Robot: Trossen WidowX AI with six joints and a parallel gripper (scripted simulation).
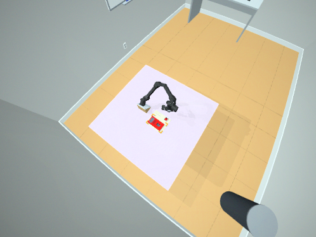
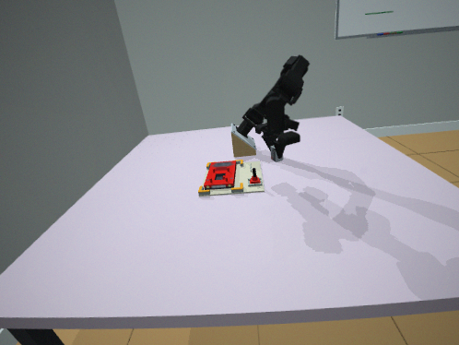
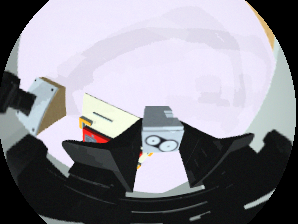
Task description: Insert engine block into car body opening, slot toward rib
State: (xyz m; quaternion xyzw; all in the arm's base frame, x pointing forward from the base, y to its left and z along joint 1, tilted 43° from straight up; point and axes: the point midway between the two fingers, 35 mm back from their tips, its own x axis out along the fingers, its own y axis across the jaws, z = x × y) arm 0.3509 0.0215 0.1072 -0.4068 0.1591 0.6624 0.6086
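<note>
My gripper tip is now 1 cm short of the black upright stick, 8 cm to the left of it and 6 cm above it. Round my gripper tip: cream base plate (6 cm behind, 18 cm to the right, 8 cm below); then engine block (1 cm to the left, 1 cm above).
</note>
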